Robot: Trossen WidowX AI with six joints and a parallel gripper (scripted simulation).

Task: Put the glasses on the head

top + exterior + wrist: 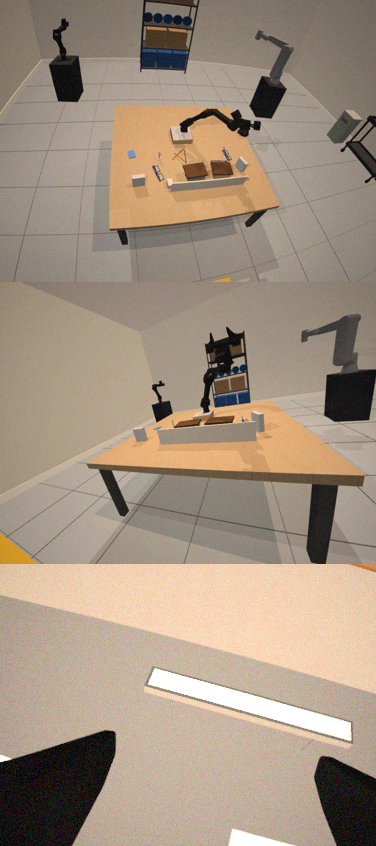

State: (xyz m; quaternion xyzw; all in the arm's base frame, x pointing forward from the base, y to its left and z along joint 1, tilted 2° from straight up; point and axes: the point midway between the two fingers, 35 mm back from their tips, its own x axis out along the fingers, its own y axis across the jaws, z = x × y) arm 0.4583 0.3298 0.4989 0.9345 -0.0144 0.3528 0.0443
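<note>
Now: the small grey stand 19 cm behind my gripper tip, 54 cm to the right of it and 56 cm below it. Round my gripper tip: low white wall (9 cm ahead, 16 cm to the right, 53 cm below); blue pad (22 cm behind, 77 cm to the right, 58 cm below).
</note>
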